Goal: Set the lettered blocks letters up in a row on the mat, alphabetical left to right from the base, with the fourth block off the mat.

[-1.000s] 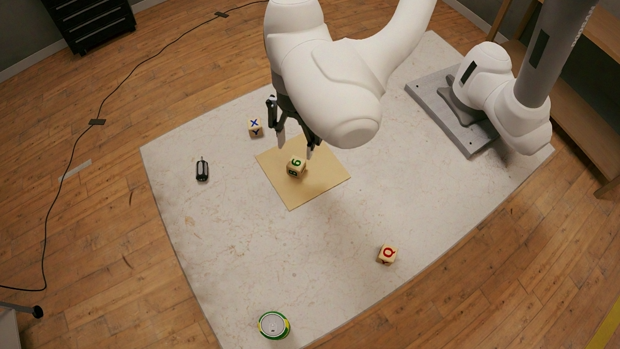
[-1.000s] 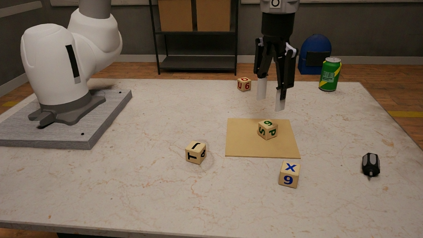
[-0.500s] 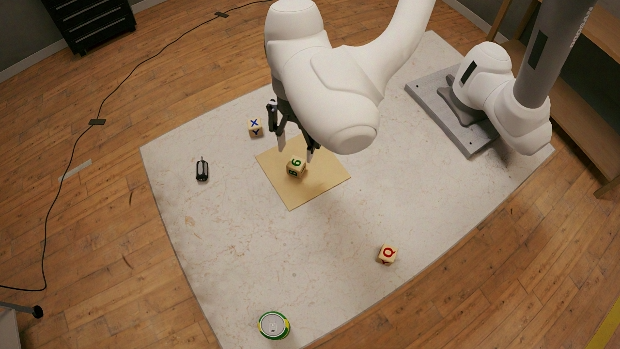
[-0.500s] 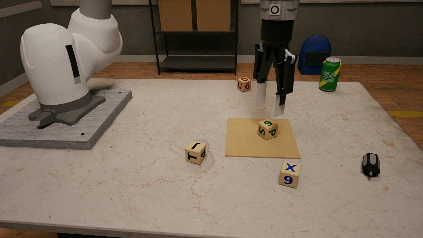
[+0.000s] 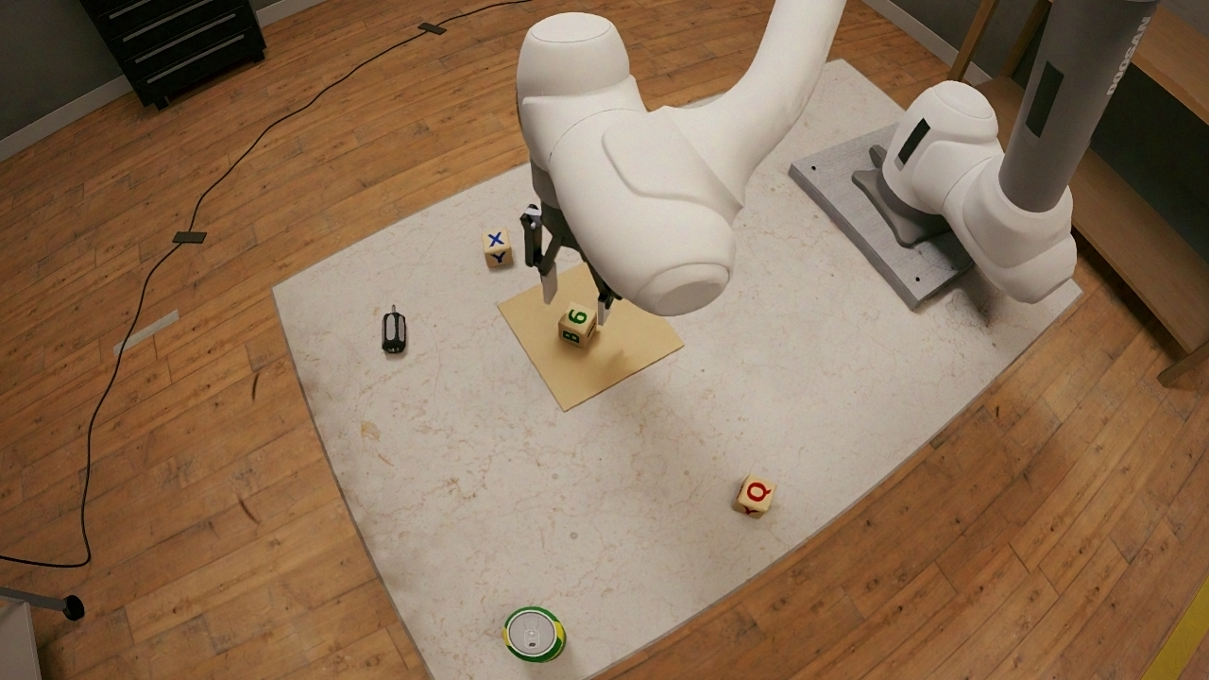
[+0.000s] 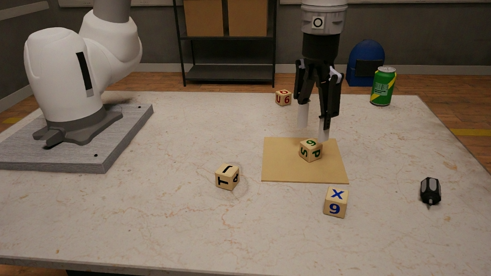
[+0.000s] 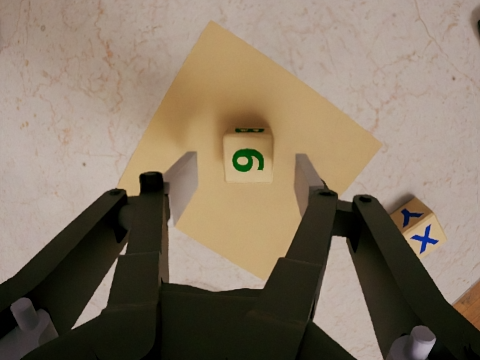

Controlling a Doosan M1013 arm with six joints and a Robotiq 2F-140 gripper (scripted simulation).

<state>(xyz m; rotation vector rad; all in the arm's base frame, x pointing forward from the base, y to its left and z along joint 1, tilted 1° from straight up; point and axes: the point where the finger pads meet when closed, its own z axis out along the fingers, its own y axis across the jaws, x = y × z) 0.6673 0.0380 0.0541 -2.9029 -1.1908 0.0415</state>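
The tan mat is 100 mm below my hand, 20 mm behind it and 10 mm to the right of it. The rest, counted from my hand: black tool (260 mm ahead, 100 mm to the right, 80 mm below); green can (400 mm to the left, 200 mm ahead, 40 mm below).
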